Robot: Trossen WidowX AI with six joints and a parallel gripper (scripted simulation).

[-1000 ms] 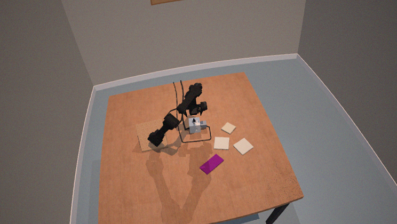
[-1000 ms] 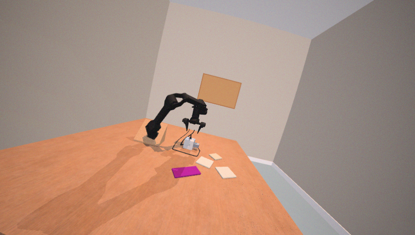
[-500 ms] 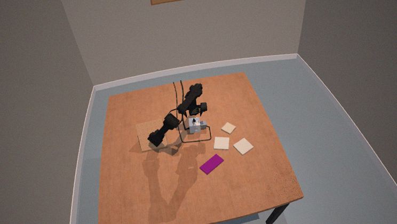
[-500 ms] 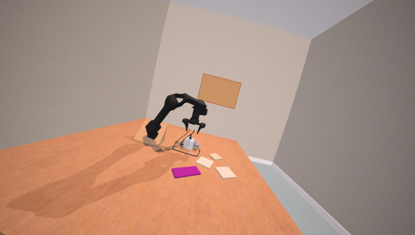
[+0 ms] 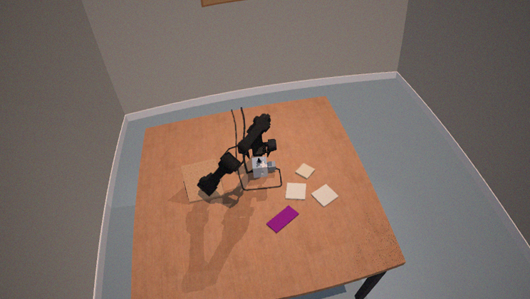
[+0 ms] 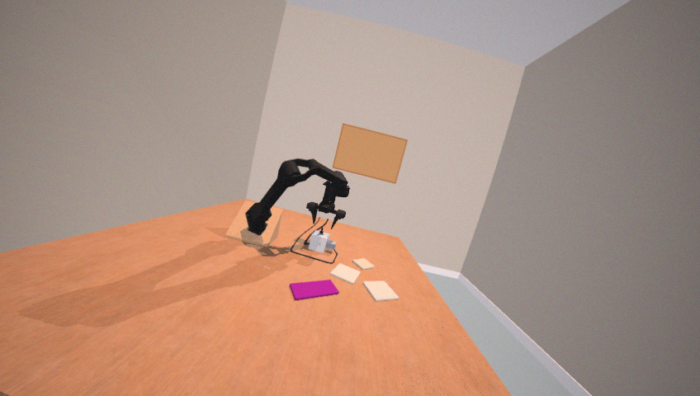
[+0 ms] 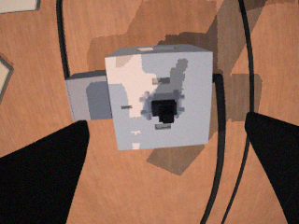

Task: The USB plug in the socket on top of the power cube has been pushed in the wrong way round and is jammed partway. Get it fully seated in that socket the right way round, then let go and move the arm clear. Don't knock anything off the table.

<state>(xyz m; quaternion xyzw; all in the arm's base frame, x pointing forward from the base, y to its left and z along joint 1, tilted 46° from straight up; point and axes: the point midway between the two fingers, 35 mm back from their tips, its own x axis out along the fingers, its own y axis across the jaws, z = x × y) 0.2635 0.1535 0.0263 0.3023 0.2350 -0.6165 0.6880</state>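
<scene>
The USB plug is 30 mm below my gripper tip. The rest, counted from my gripper tip: magenta card (310 mm to the right, 110 mm below, 70 mm ahead); then USB socket (50 mm below, 10 mm to the left).
</scene>
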